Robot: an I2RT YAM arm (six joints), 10 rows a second.
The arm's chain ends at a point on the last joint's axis. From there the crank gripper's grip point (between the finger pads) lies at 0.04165 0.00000 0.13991 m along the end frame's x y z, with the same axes.
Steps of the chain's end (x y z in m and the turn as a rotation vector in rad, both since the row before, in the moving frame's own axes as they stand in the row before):
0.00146, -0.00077, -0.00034, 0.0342, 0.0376, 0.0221
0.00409, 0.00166, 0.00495, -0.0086, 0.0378, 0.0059
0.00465, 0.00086, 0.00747, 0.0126, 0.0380, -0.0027
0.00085, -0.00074, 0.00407, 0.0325, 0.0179, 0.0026
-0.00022, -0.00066, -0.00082, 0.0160, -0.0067, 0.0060
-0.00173, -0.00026, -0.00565, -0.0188, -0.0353, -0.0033
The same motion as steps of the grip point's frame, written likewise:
0.00673, -0.00455, -0.00207, 0.0342, 0.0376, 0.0221
0.00934, 0.00312, 0.00327, -0.0086, 0.0378, 0.0059
0.00993, -0.00101, 0.00577, 0.0126, 0.0380, -0.0027
0.00335, -0.00516, 0.00323, 0.0325, 0.0179, 0.0026
-0.00115, -0.00265, -0.00056, 0.0160, -0.0067, 0.0060
-0.00669, 0.00225, -0.00429, -0.0188, -0.0353, -0.0033

